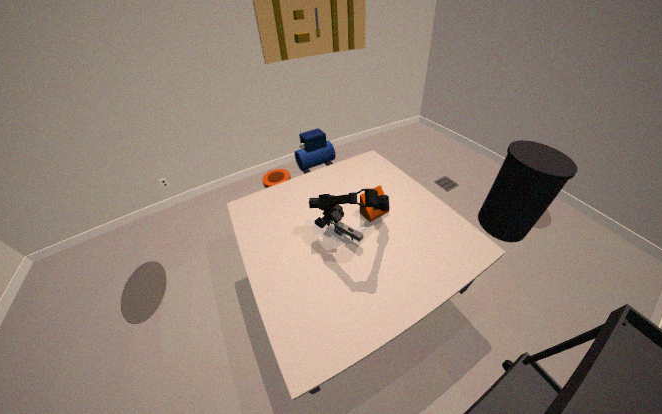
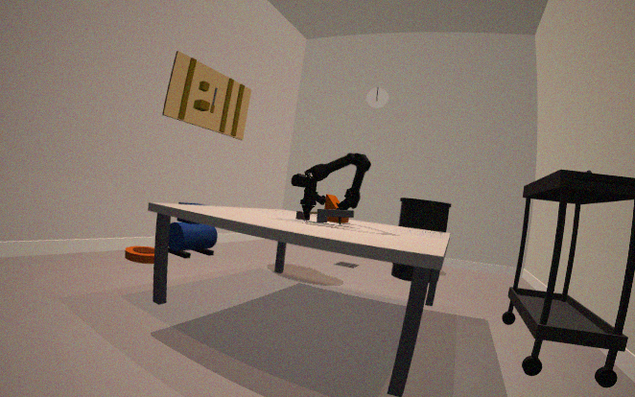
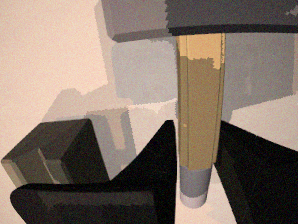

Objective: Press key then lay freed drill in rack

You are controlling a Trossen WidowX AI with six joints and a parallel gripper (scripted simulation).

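The drill lies 2 cm behind my gripper tip, 3 cm to the left of it and 4 cm above it. From my gripper tip the other things lie so: grey rack 6 cm behind, 6 cm to the right, 1 cm above; then grey block 6 cm behind, 12 cm to the left, 4 cm above.
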